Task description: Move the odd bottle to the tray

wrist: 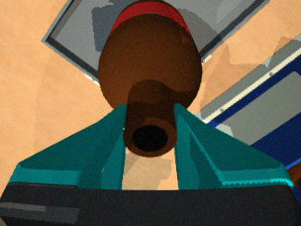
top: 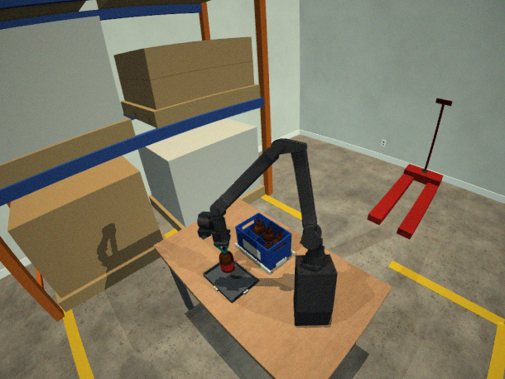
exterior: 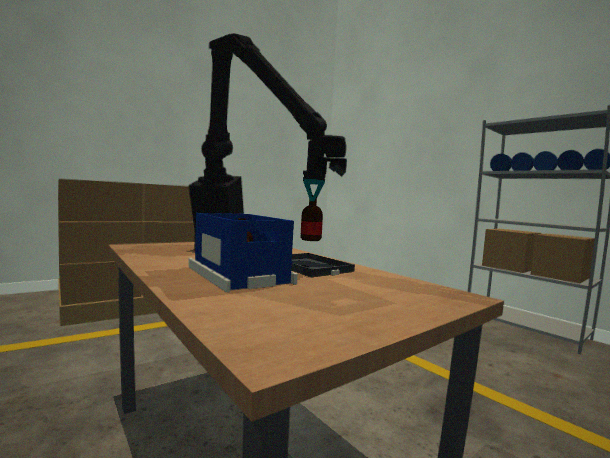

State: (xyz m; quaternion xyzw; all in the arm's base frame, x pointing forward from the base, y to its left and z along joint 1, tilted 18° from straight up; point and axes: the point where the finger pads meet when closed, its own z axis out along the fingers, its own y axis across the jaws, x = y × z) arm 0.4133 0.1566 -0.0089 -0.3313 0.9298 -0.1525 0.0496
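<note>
My hand is 6 cm above the bottle. From my hand the other things lie so: crate: 28 cm to the right, 15 cm below; dark tray: 23 cm below.
</note>
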